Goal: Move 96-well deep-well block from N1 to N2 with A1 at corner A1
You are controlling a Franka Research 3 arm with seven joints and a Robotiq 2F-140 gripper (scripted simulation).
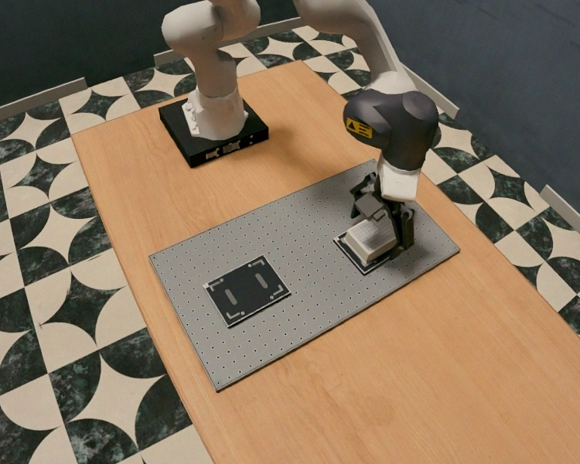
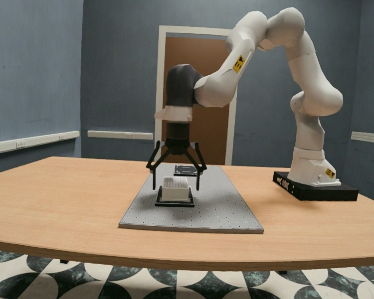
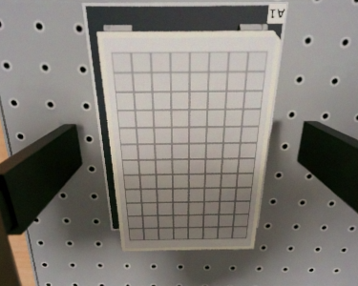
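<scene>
Now: the white 96-well deep-well block 10 mm below my hand. Round my hand: black plate nest N2: 340 mm to the right, 40 mm behind, 30 mm below.
</scene>
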